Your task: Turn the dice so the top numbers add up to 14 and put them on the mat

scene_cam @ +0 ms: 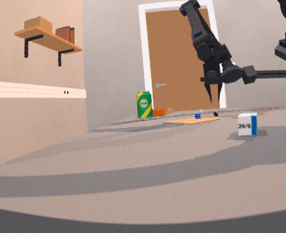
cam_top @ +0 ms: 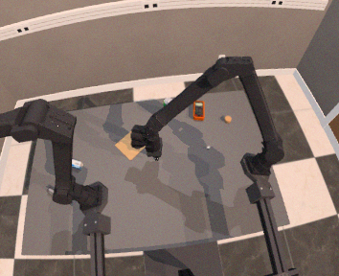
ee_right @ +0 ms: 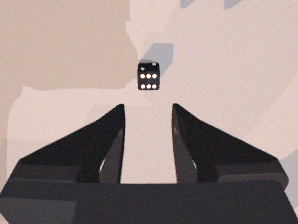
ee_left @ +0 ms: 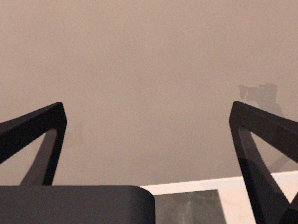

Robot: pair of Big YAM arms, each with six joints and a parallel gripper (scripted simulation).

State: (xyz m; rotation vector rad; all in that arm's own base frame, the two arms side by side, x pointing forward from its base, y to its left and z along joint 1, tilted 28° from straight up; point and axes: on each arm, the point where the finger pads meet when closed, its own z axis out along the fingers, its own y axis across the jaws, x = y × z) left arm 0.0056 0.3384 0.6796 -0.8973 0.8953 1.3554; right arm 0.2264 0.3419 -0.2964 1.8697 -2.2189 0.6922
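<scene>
Now: right hand 60 mm above the black die. From my right hand the other things lie so: blue die 90 mm ahead, 90 mm to the left, 50 mm below; then mat 120 mm ahead, 130 mm to the left, 60 mm below.
</scene>
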